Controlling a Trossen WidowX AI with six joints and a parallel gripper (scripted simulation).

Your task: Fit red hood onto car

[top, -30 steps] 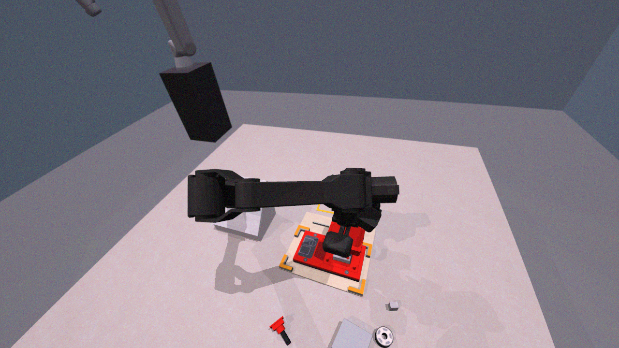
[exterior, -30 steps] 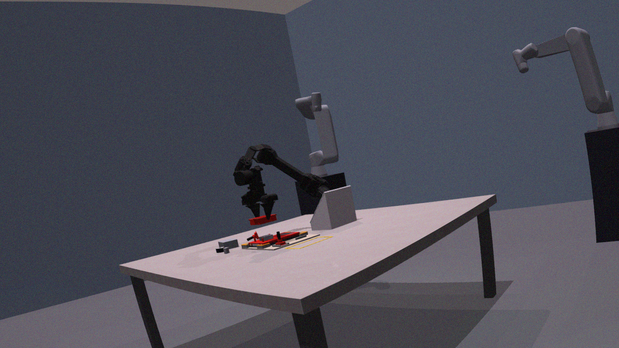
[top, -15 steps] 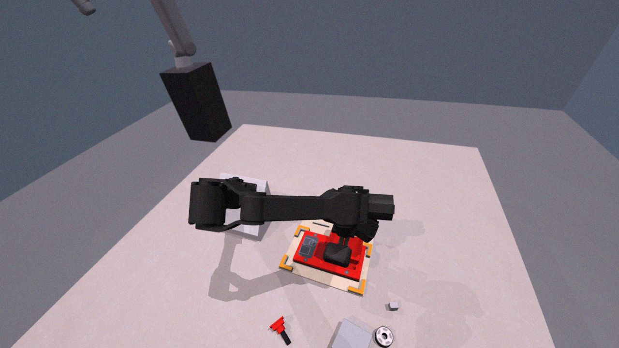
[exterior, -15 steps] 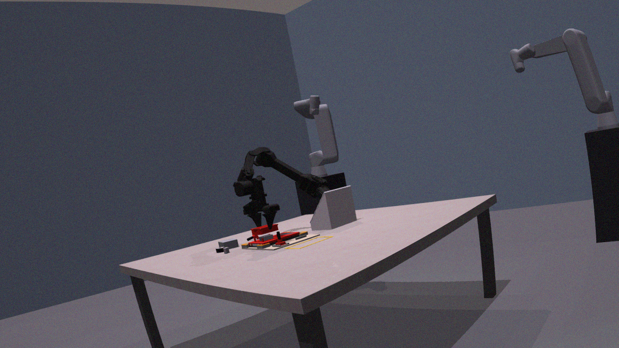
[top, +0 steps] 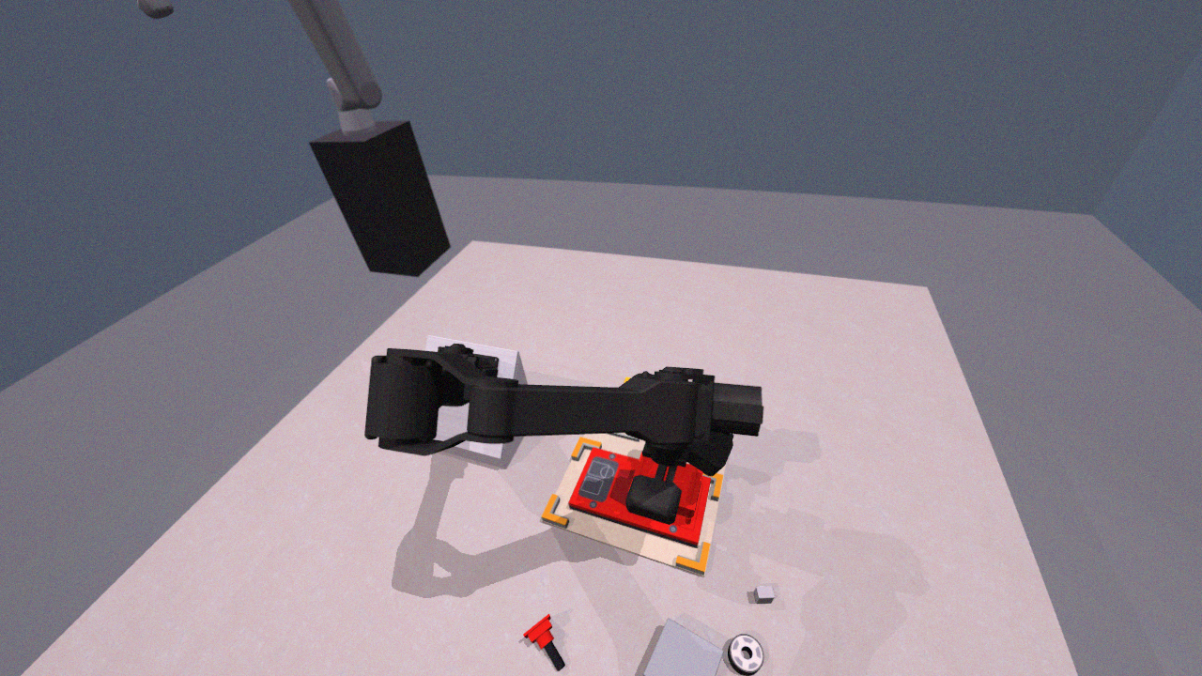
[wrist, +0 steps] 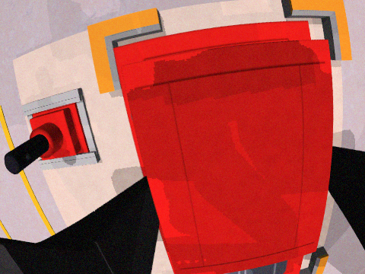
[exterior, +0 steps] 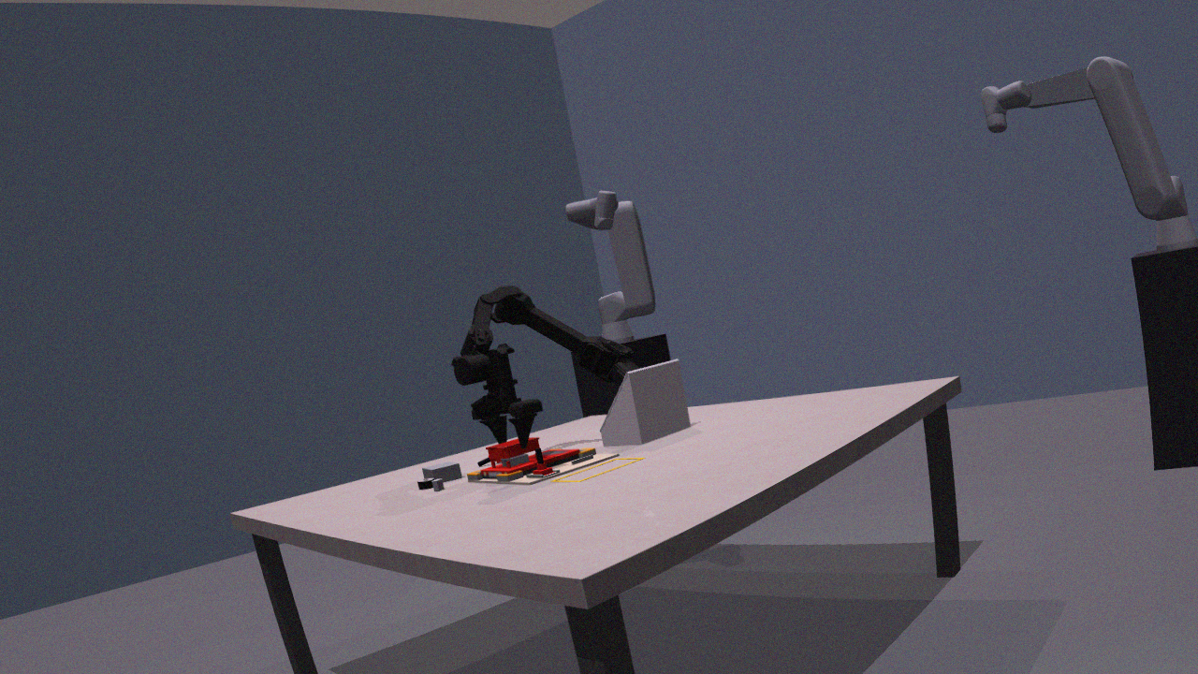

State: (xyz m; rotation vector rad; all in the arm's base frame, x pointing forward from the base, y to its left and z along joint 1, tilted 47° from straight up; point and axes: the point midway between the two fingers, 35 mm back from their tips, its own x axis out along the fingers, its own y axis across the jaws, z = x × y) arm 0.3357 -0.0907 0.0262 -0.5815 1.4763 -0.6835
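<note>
The hood is right at my gripper tip. The rest, counted from my gripper tip: white engine block: 3 cm below.
</note>
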